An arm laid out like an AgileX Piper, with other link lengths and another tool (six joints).
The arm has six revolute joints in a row. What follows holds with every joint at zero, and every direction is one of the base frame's. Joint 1 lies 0.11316 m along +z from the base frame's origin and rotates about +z. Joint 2 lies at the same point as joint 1 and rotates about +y. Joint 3 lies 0.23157 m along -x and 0.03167 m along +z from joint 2 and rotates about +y. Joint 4 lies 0.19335 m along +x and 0.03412 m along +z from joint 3 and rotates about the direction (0.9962, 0, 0.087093). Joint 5 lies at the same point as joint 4 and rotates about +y. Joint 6 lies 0.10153 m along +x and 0.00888 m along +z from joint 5 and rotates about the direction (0.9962, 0, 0.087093). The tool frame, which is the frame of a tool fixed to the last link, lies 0.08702 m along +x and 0.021 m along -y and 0.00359 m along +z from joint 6; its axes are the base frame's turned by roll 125.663, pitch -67.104 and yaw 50.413 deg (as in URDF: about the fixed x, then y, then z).
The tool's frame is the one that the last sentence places.
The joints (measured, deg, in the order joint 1, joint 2, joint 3, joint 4, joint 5, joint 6), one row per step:
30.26 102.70 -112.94 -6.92 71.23 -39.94
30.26 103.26 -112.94 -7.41 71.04 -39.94
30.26 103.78 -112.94 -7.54 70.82 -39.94
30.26 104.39 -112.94 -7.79 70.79 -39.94
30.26 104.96 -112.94 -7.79 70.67 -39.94
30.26 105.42 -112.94 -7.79 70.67 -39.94
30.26 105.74 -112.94 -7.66 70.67 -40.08
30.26 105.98 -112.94 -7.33 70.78 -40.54
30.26 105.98 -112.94 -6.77 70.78 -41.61
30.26 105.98 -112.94 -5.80 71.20 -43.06
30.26 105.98 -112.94 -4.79 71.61 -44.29
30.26 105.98 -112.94 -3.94 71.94 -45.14
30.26 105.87 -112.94 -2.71 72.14 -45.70
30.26 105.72 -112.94 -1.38 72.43 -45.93
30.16 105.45 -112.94 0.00 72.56 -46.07
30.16 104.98 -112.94 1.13 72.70 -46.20
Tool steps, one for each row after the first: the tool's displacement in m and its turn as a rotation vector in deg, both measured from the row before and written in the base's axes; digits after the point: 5 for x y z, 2 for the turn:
0.00225 -0.00036 -0.00301 -0.60 0.08 -0.10
0.00172 0.00060 -0.00295 -0.27 0.19 0.00
0.00162 0.00008 -0.00385 -0.50 0.38 -0.06
0.00137 0.00082 -0.00360 -0.23 0.39 0.02
0.00086 0.00050 -0.00310 -0.23 0.40 0.00
0.00043 0.00073 -0.00224 -0.12 0.32 0.15
-0.00020 0.00111 -0.00200 -0.13 0.39 0.44
-0.00062 0.00182 -0.00023 -0.07 0.10 1.02
-0.00212 0.00241 -0.00119 -0.10 0.60 1.39
-0.00221 0.00248 -0.00117 0.06 0.63 1.23
-0.00188 0.00207 -0.00094 0.16 0.54 0.88
-0.00237 0.00308 -0.00013 0.74 0.57 0.73
-0.00287 0.00309 -0.00003 0.95 0.73 0.47
-0.00250 0.00271 0.00114 1.17 0.52 0.32
-0.00284 0.00241 0.00261 1.06 0.23 0.36

